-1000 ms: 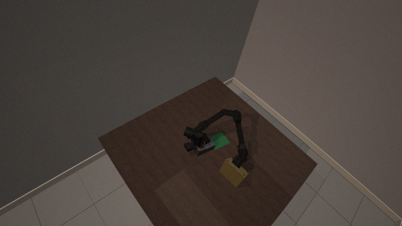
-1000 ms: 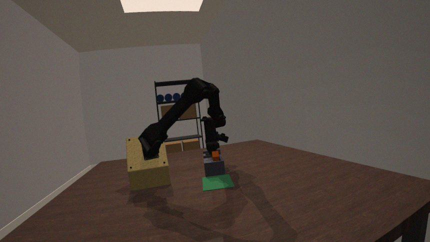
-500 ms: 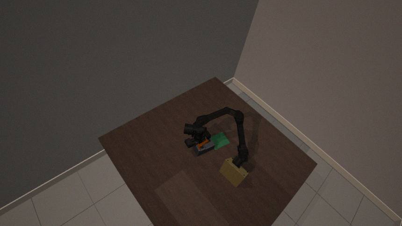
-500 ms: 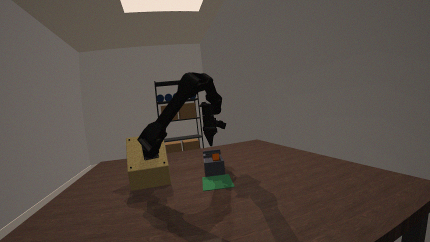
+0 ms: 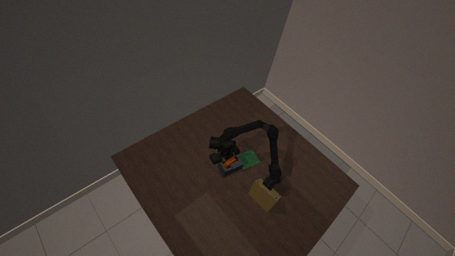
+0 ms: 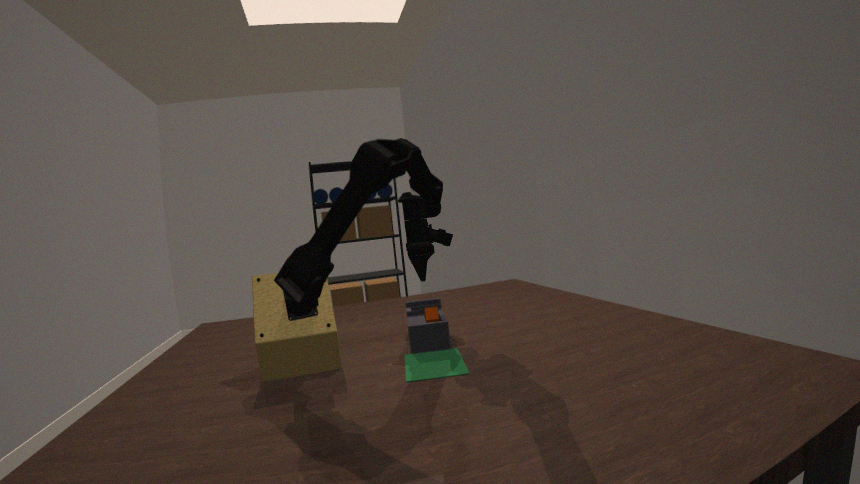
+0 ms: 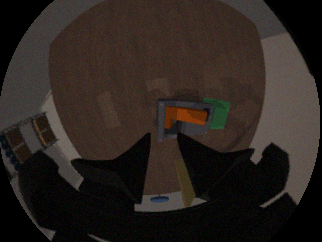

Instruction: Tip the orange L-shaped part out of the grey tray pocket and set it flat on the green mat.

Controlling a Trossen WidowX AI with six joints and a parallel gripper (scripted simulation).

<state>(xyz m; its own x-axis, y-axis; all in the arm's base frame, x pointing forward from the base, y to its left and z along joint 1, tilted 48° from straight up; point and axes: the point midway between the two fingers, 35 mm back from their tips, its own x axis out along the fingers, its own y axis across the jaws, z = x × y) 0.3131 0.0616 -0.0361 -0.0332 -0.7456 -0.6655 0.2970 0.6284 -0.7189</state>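
Now: gripper tip 2 cm past the orange L-shaped part, 4 cm to the left of it and 10 cm above it. The rest, counted from my gripper tip: green mat 7 cm behind, 21 cm to the right, 16 cm below.
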